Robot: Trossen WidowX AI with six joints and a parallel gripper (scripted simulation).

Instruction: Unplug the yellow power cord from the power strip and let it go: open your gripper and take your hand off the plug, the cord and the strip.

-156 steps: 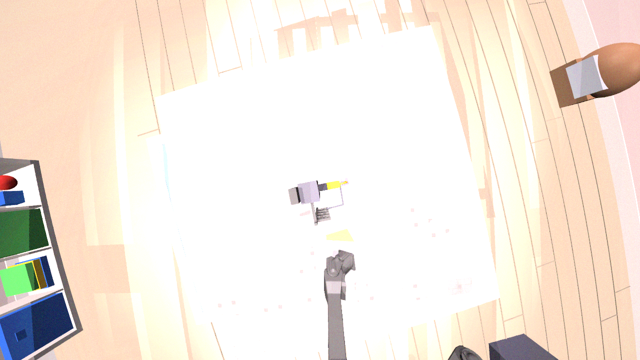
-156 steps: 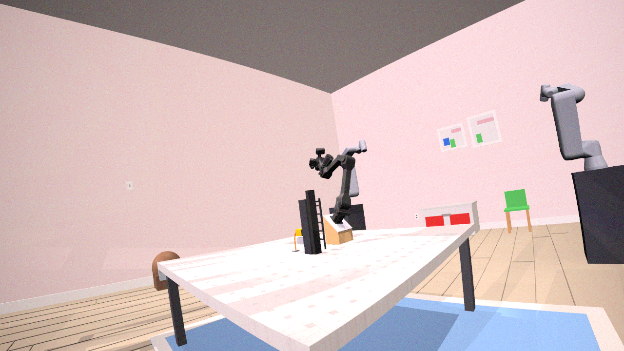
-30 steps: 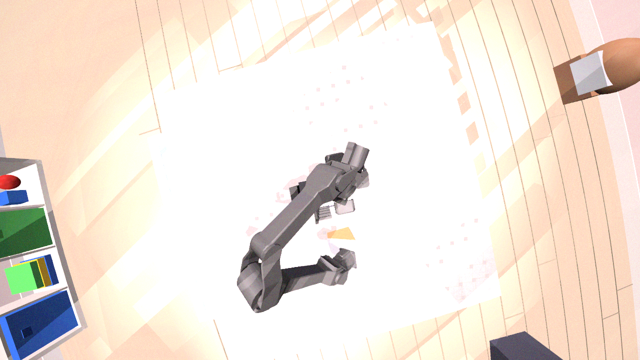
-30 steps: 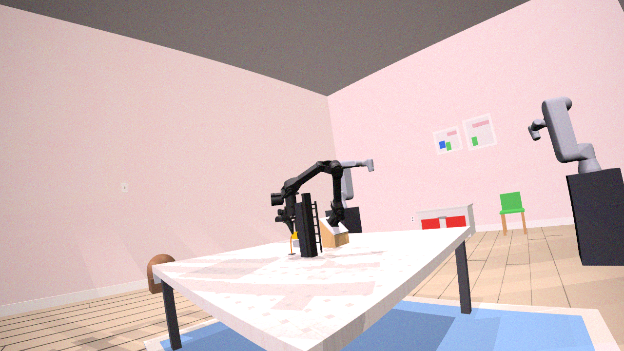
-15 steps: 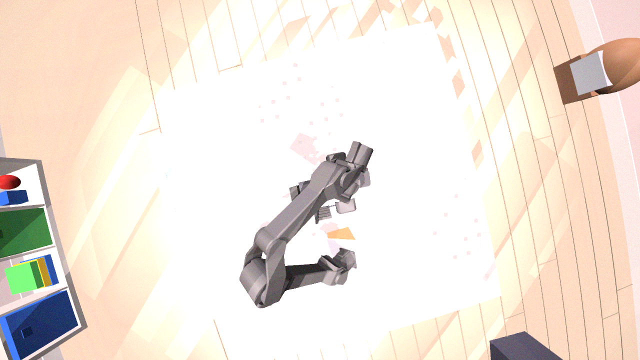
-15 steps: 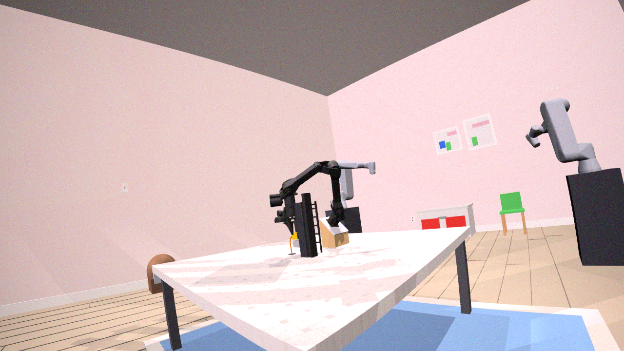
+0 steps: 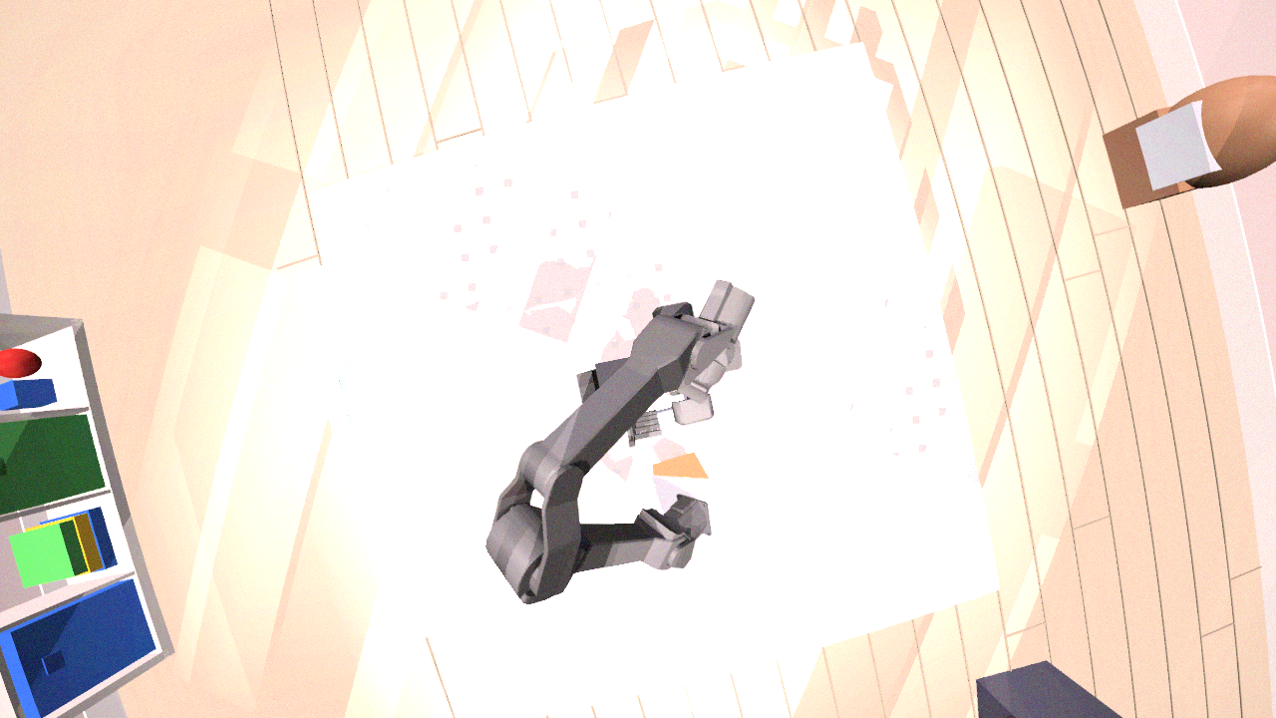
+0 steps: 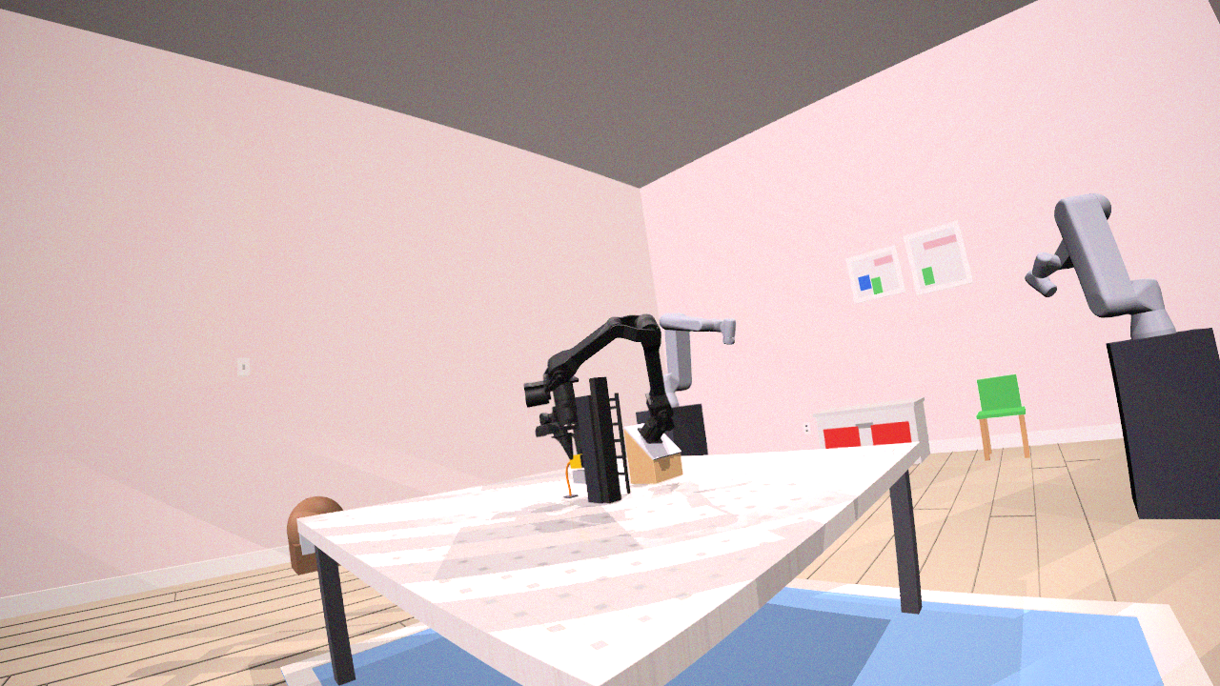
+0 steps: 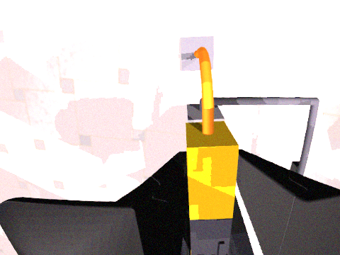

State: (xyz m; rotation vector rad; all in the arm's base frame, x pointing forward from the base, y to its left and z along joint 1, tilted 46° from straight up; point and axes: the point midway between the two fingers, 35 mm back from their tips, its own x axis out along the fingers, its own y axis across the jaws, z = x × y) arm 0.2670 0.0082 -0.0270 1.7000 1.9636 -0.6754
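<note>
The yellow plug lies 3 cm to the left of my gripper tip.
</note>
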